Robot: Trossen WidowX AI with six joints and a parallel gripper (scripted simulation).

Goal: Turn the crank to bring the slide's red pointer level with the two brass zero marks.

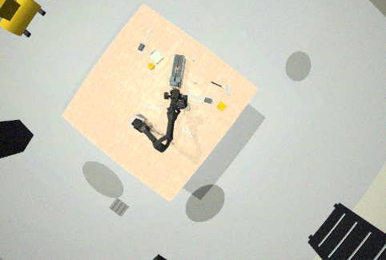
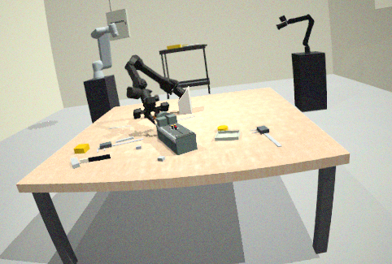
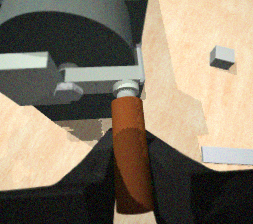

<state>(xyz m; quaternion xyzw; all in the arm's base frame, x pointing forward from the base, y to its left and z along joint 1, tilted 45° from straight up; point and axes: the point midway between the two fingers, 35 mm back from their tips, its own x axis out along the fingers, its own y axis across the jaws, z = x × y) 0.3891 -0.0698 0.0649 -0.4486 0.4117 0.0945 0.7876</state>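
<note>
The crank lies 30 mm above my gripper tip, 10 mm to the left of it and 10 mm behind it. Also, from my gripper tip: red pointer 150 mm ahead, 130 mm to the left, 20 mm above; then brown crank handle 30 mm above, 10 mm to the right, 10 mm behind; then yellow disc 320 mm to the left, 50 mm below, 20 mm ahead.
</note>
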